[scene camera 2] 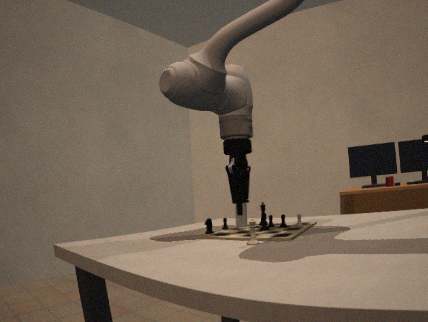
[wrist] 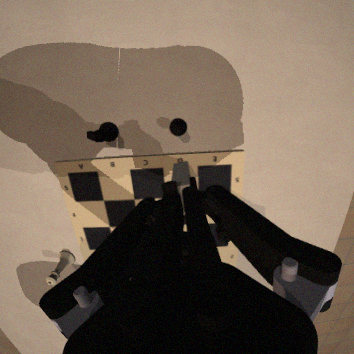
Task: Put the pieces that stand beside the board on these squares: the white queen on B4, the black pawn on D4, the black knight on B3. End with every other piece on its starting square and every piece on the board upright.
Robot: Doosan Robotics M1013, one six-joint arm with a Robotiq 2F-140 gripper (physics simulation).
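Frame: origin at the arm's base, x back, y right, z up, level; centimetres.
Seen in the pictures: gripper, fingertip midpoint: [scene camera 2: 241, 226] [wrist: 182, 173].
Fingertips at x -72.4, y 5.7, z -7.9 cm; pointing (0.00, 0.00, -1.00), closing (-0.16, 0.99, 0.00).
Observation:
Pixels of each thing's top centre, then the offset from my fingertips to it. Level surfaces: height alone.
- white queen, middle of its top: [wrist: 48, 283] [scene camera 2: 252, 218] dx +12.8, dy -17.8, dz +4.7 cm
- black knight, middle of its top: [wrist: 93, 137] [scene camera 2: 208, 218] dx -5.0, dy -8.0, dz +3.4 cm
- tall black piece, middle of its top: [scene camera 2: 264, 212] dx +8.8, dy -3.8, dz +4.4 cm
- small white piece, middle of its top: [scene camera 2: 299, 213] dx +16.7, dy +0.0, dz +3.2 cm
- table, its level: dz -0.6 cm
The white queen [scene camera 2: 252, 233] [wrist: 60, 267] stands beside the board [scene camera 2: 304, 231] [wrist: 238, 161], off its A side. The black knight [scene camera 2: 209, 226] [wrist: 108, 131] and the black pawn [scene camera 2: 225, 223] [wrist: 178, 127] stand on the table beyond the board's row-5 edge, the knight near column B and the pawn near column D. My gripper [scene camera 2: 241, 220] [wrist: 182, 173] is shut and empty. Its fingertips are low over the board, in front of square D5 in the wrist view. My fingers and gripper body hide much of the board in that view, including B3 and D4.
On the board, a tall black piece [scene camera 2: 263, 218], a black pawn [scene camera 2: 270, 221], another black pawn [scene camera 2: 283, 221] and a small white piece [scene camera 2: 299, 219] stand upright in the scene view. The table [scene camera 2: 165, 267] [wrist: 295, 100] carries arm shadows. Monitors [scene camera 2: 372, 160] stand on a desk behind.

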